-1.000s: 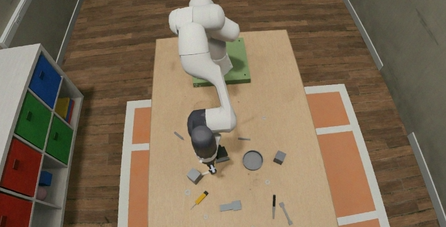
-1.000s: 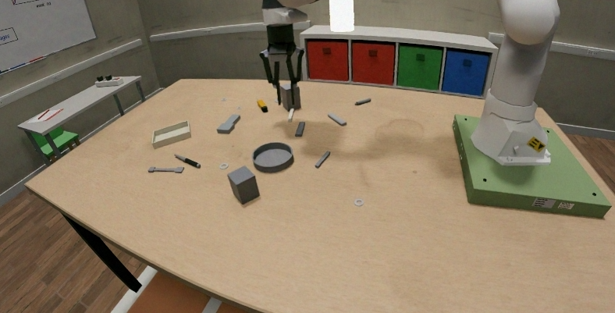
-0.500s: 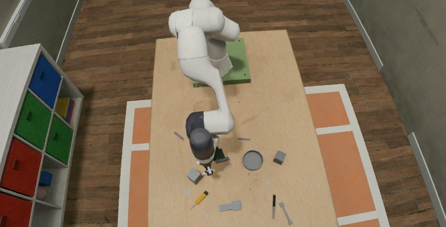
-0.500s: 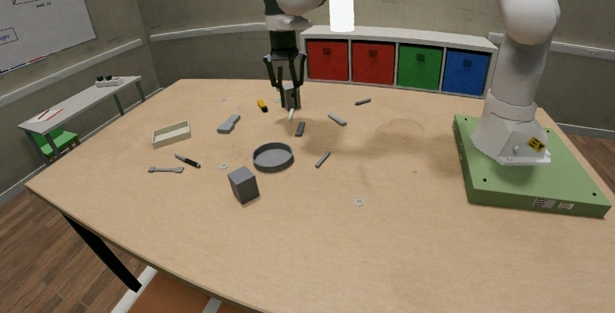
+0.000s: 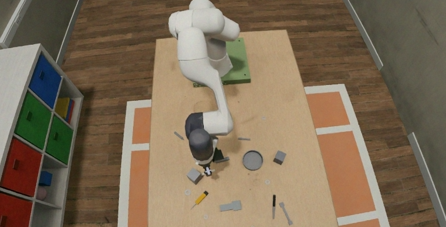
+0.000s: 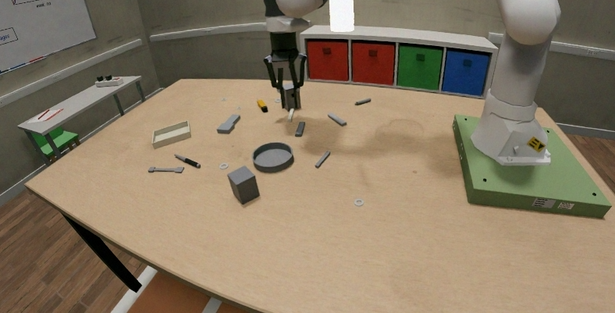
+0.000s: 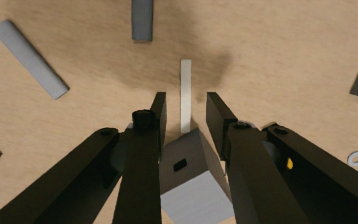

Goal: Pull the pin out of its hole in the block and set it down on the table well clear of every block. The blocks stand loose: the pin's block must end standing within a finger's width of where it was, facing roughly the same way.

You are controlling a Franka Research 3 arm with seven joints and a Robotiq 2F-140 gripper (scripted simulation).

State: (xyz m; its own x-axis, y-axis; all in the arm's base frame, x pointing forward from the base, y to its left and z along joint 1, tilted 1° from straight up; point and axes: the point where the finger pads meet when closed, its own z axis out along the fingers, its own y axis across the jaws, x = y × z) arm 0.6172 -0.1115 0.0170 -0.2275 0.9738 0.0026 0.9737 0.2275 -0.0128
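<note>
My hand is 6 cm above the cream pin. Round my hand: lighter bar 15 cm behind, 6 cm below; yellow utility knife 13 cm ahead, 5 cm to the right, 6 cm below; round grey dish 4 cm behind, 23 cm to the left, 6 cm below.
</note>
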